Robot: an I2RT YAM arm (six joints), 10 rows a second.
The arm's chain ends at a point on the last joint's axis. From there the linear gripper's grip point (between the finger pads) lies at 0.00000 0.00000 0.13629 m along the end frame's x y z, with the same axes.
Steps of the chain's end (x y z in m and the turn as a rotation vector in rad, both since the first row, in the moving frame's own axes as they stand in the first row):
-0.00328 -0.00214 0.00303 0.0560 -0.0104 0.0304
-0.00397 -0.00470 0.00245 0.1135 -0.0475 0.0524
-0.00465 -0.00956 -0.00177 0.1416 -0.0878 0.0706
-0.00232 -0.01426 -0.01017 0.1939 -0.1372 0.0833
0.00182 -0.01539 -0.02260 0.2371 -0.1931 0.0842
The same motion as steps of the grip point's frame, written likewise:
-0.00458 -0.00979 0.00281 0.0560 -0.0104 0.0304
-0.01002 -0.02029 0.00142 0.1135 -0.0475 0.0524
-0.01587 -0.02917 -0.00366 0.1416 -0.0878 0.0706
-0.01973 -0.04118 -0.01399 0.1939 -0.1372 0.0833
-0.02271 -0.04826 -0.02892 0.2371 -0.1931 0.0842

